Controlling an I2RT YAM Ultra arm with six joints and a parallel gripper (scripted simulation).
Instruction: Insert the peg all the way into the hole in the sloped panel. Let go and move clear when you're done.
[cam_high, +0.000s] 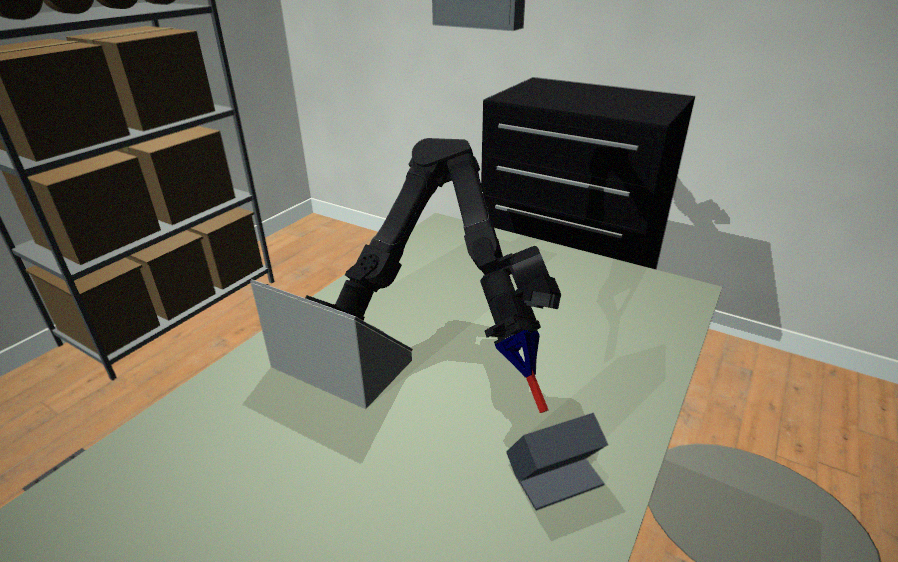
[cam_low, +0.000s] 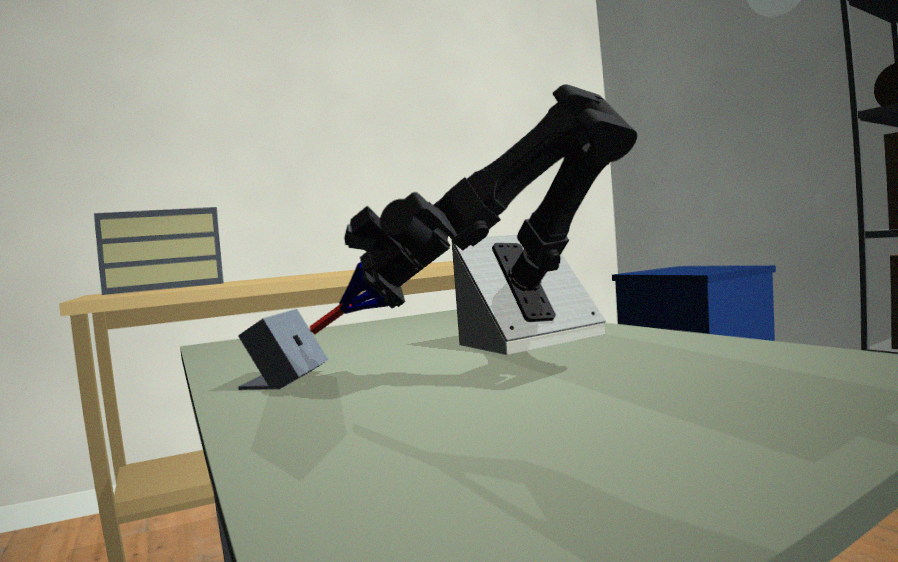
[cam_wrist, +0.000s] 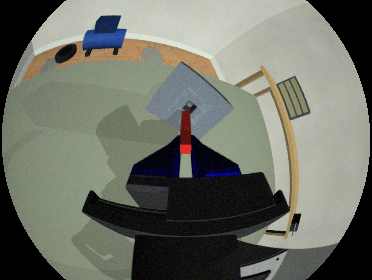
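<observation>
Right now the peg is 20 mm to the right of my hand, 20 mm below it and 20 mm ahead of it.
</observation>
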